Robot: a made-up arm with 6 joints.
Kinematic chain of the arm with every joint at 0, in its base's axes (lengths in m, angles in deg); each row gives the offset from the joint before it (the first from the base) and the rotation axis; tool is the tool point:
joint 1: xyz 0 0 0.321 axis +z
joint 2: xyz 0 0 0 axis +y
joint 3: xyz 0 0 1.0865 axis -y
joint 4: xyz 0 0 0 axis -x
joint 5: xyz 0.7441 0 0 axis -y
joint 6: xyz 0 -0.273 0 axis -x
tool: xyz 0 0 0
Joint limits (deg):
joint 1: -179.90..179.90
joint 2: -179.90..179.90
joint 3: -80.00..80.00
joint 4: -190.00..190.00
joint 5: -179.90..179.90
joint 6: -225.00..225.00
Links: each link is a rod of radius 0.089 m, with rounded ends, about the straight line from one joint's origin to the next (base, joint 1, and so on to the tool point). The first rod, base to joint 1, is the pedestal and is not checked.
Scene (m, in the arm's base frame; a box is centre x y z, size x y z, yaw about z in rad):
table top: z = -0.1
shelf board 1: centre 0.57 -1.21 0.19 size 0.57 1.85 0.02 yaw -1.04
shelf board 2: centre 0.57 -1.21 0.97 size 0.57 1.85 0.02 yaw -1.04
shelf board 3: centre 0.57 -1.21 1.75 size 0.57 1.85 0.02 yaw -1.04
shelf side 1: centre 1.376 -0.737 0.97 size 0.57 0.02 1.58 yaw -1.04
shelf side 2: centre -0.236 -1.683 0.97 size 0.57 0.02 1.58 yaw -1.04
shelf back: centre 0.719 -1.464 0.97 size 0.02 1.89 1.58 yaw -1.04
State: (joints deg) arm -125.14 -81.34 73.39 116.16 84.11 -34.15
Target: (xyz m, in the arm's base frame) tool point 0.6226 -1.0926 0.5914
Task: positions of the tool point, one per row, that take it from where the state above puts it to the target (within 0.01 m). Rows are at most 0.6 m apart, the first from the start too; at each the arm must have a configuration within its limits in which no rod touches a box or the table.
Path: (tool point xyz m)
1: 0.9503 1.3778 1.1350
2: 0.6838 1.1219 1.5818
3: 0.4326 0.7176 1.8610
4: 0.2513 0.2386 1.9434
5: 0.1676 -0.2243 1.8355
6: 0.1772 -0.5883 1.5778
7: 0.2493 -0.7974 1.2354
8: 0.3402 -0.8358 0.8835
9: 0.4097 -0.7298 0.5915
10: 0.4727 -0.8636 0.5878
11: 0.5442 -0.9852 0.5880
12: 0.6226 -1.0926 0.5913

